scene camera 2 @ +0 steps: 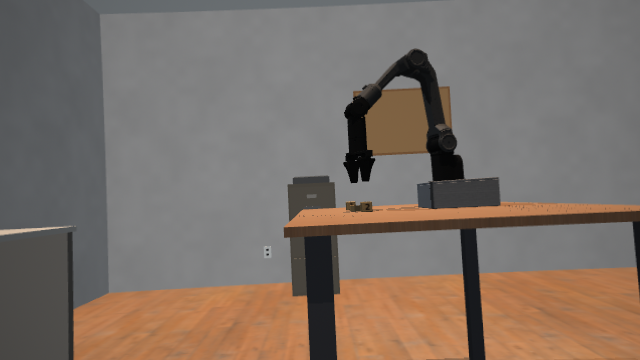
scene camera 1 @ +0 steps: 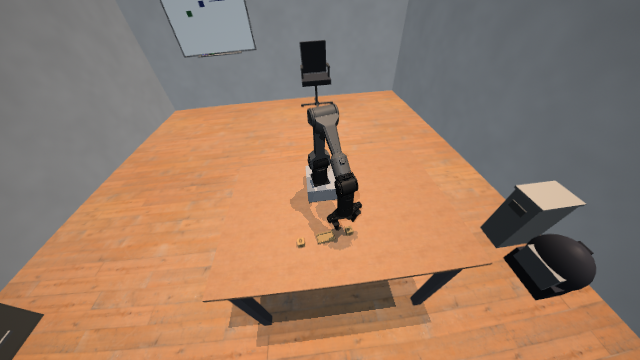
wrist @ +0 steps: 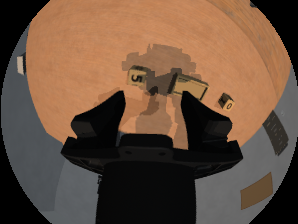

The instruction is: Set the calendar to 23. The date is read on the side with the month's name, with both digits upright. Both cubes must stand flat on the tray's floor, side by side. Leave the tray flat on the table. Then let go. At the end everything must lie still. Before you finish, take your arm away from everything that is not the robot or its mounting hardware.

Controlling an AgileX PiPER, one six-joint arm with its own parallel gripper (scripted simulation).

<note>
In view: my gripper (scene camera 2: 359,182).
My gripper also shows in the wrist view (wrist: 153,97).
</note>
